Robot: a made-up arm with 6 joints. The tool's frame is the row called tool.
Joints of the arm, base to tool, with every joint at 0 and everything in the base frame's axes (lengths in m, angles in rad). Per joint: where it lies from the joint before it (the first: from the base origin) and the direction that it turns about. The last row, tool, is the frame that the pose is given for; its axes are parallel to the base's.
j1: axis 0 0 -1 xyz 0 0 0.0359
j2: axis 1 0 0 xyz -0.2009 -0.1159 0.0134
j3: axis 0 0 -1 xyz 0.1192 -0.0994 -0.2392
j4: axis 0 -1 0 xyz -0.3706 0.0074 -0.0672
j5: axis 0 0 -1 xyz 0.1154 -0.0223 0.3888
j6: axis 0 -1 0 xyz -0.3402 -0.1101 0.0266
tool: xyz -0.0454 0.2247 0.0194
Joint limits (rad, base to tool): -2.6..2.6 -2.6..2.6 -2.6..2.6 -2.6..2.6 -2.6..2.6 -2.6..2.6
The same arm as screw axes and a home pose.
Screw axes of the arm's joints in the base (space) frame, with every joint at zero. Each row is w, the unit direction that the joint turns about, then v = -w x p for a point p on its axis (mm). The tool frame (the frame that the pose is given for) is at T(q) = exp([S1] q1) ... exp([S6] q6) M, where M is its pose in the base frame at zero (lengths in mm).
S1 = (0, 0, -1, 0, 0, 0)
S2 = (1, 0, 0, 0, 49.3, 115.9)
S3 = (0, 0, -1, 215.3, -81.7, 0)
S4 = (0, -1, 0, -257.1, 0, 452.3)
S5 = (0, 0, -1, 230.2, -336.9, 0)
S6 = (0, -1, 0, 158.3, 0, 677.1)
M =
1 0 0 -722.5
0 1 0 -115.6
0 0 1 177.7
0 0 0 1
Joint limits (deg, base to tool): -148.97..148.97 -148.97..148.97 -148.97..148.97 -148.97..148.97 -148.97..148.97 -148.97..148.97

